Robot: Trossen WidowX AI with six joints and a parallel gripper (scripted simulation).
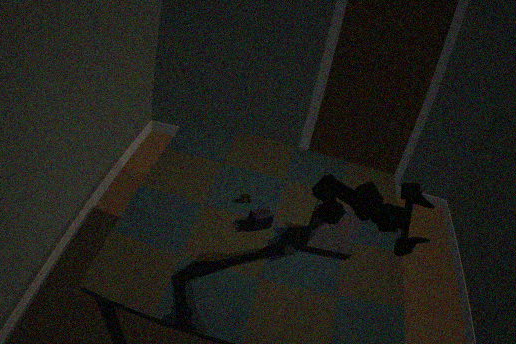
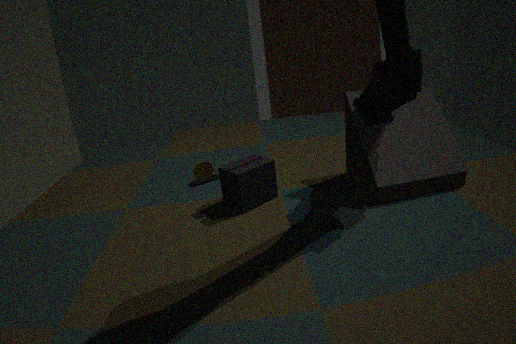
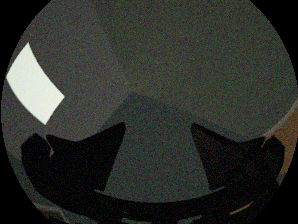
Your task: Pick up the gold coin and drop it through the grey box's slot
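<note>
Now: gripper tip 46 cm short of the thin gold coin, 71 cm to the left of it and 65 cm above it.
</note>
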